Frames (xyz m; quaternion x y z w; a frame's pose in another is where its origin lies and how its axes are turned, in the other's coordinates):
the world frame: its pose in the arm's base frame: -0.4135 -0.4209 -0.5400 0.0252 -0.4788 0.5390 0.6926
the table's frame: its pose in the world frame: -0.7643 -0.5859 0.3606 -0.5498 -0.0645 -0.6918 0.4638
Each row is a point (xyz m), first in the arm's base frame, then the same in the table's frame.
Working: the arm's base frame: its pose in the table's frame: -0.5177 1.1495 0.8900 0.0031 0.5456 0.4940 0.6770

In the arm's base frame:
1: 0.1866 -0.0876 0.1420
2: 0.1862 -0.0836 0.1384
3: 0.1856 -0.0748 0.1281
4: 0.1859 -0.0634 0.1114
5: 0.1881 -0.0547 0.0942
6: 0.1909 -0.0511 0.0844
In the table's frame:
1: -0.3696 1.3061 0.7626
2: -0.3749 1.3059 0.7636
3: -0.3884 1.3045 0.7646
4: -0.4084 1.3016 0.7639
5: -0.4271 1.2984 0.7600
6: -0.4370 1.2968 0.7559

